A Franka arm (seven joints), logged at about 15 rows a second.
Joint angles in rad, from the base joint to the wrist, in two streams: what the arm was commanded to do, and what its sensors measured. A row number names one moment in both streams.
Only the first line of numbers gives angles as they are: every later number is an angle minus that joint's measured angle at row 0.
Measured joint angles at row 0:
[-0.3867, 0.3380, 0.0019, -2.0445, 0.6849, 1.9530, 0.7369]
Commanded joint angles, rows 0 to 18:
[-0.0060, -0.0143, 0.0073, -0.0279, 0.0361, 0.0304, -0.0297]
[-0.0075, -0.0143, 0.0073, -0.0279, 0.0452, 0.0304, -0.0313]
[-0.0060, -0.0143, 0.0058, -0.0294, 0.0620, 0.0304, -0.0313]
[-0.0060, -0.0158, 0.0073, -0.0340, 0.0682, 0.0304, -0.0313]
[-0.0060, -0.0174, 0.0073, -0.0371, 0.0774, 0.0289, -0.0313]
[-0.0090, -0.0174, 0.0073, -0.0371, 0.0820, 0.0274, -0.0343]
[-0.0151, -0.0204, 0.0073, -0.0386, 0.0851, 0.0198, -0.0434]
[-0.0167, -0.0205, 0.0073, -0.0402, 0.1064, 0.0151, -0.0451]
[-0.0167, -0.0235, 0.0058, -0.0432, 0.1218, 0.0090, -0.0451]
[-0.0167, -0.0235, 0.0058, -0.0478, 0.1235, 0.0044, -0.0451]
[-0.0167, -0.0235, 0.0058, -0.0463, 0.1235, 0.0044, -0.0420]
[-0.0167, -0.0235, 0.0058, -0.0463, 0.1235, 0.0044, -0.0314]
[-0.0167, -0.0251, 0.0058, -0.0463, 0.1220, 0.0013, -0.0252]
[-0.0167, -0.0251, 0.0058, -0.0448, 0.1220, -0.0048, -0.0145]
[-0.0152, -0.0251, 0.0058, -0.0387, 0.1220, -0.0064, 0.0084]
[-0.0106, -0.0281, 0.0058, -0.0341, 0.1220, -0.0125, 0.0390]
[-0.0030, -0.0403, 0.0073, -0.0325, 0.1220, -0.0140, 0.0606]
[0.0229, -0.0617, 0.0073, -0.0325, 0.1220, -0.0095, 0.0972]
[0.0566, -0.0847, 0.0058, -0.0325, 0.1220, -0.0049, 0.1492]
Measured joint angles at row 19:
[0.0108, -0.0176, 0.0029, -0.0184, 0.0941, -0.0001, 0.0646]
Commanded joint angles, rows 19 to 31:
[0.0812, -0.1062, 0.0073, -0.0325, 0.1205, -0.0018, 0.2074]
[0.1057, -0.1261, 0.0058, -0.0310, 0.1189, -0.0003, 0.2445]
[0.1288, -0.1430, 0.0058, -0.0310, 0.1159, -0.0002, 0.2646]
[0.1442, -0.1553, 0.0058, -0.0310, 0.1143, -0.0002, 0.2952]
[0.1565, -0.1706, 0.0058, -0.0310, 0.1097, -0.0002, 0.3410]
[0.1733, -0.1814, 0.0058, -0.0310, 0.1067, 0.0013, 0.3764]
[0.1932, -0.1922, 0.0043, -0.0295, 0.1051, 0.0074, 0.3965]
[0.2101, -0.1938, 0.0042, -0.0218, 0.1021, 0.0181, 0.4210]
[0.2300, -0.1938, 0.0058, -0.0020, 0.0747, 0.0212, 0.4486]
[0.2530, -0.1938, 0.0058, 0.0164, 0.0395, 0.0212, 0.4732]
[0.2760, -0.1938, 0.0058, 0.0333, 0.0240, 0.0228, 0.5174]
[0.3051, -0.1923, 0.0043, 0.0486, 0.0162, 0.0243, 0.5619]
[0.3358, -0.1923, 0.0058, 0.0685, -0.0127, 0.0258, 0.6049]
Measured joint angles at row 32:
[0.2839, -0.1869, 0.0060, 0.0301, 0.0381, 0.0148, 0.5136]
